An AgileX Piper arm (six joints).
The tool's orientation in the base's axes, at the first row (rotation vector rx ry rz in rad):
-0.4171 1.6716 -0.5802
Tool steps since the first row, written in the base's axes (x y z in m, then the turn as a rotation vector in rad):
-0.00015 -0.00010 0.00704 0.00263 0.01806 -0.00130
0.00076 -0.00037 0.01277 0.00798 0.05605 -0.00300
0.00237 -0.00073 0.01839 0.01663 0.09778 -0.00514
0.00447 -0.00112 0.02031 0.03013 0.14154 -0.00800
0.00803 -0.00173 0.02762 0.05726 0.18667 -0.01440
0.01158 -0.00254 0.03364 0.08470 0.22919 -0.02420
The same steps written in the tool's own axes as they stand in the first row. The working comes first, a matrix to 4 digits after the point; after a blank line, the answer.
The tool's axes in the first row as the columns of a matrix, in the base's axes (used below as rounded here):
-0.1791 0.0469 0.9827
-0.5720 0.8077 -0.1428
-0.8004 -0.5877 -0.1178

-0.00555 -0.00423 -0.00096 -0.00976 0.01547 0.00016
-0.01015 -0.00777 -0.00070 -0.03109 0.04741 0.00019
-0.01473 -0.01129 0.00027 -0.05479 0.08278 0.00298
-0.01642 -0.01263 0.00216 -0.07995 0.12044 0.01034
-0.02256 -0.01725 0.00488 -0.10550 0.16192 0.03131
-0.02755 -0.02128 0.00778 -0.12690 0.20331 0.05336

